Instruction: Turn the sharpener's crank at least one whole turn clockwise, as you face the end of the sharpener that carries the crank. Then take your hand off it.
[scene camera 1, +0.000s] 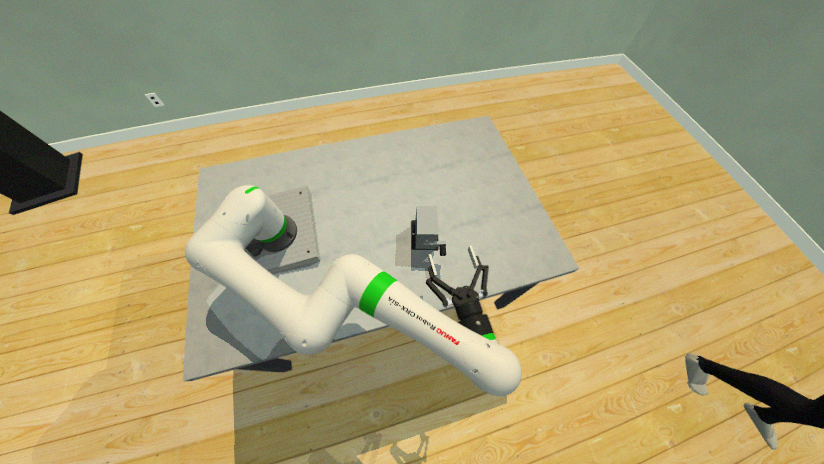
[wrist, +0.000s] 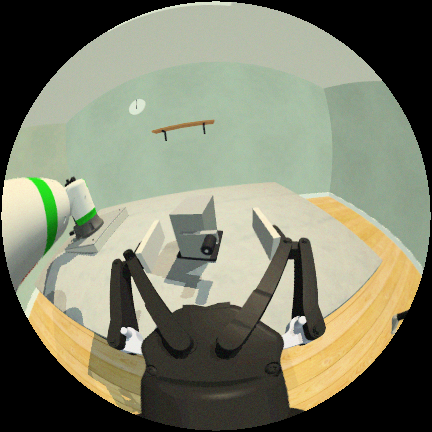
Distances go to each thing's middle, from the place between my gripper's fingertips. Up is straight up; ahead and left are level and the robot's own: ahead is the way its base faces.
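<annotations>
The sharpener (scene camera 1: 425, 227) is in my sight, and so is my gripper. I see that the gripper is 9 cm above the sharpener, 1 cm past it and 12 cm to the right of it.
</annotations>
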